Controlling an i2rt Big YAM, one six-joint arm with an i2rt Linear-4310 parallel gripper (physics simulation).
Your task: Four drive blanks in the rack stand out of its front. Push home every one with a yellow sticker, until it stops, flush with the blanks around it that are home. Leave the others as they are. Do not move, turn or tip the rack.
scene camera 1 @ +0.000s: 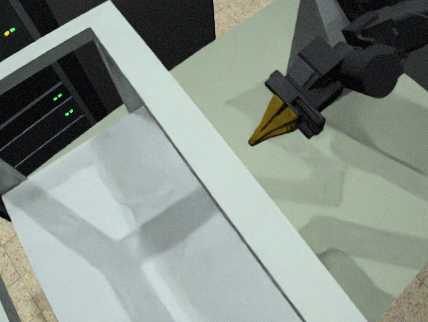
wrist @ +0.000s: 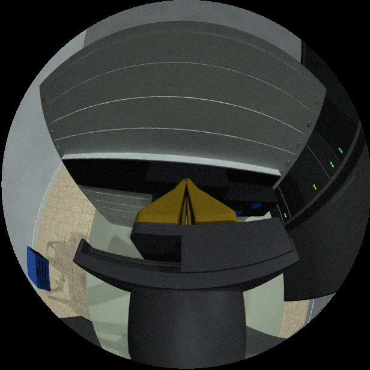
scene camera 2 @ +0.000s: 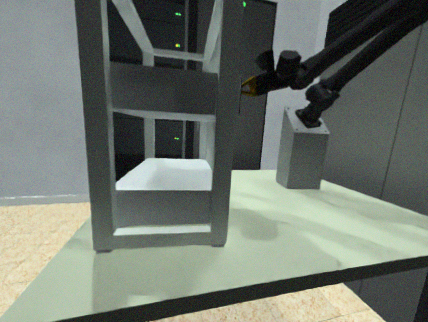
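Observation:
The rack (scene camera 1: 210, 175) (scene camera 2: 95, 150) (wrist: 175, 112) stands upright, with pale grey panels above a dark row of blanks in the wrist view. In that row, one blue sticker (wrist: 256, 205) shows right of the fingers, and part of another blue sticker (wrist: 239, 213) shows beside the right finger. The blanks' edges are dark and hard to tell apart. No yellow sticker shows; the fingers cover part of the row. My gripper (scene camera 1: 251, 143) (scene camera 2: 242, 90) (wrist: 185, 183) is shut and empty, its tips pointing at the dark row. Whether they touch a blank is unclear.
The rack stands on a pale green table (scene camera 1: 325, 200) (scene camera 2: 280, 255). The arm's grey pedestal (scene camera 2: 302, 160) stands behind and right of the rack in scene camera 2's view. Dark cabinets (scene camera 1: 185, 30) (wrist: 325, 250) with small lights stand beyond. A blue box (wrist: 38, 268) shows at the wrist view's left.

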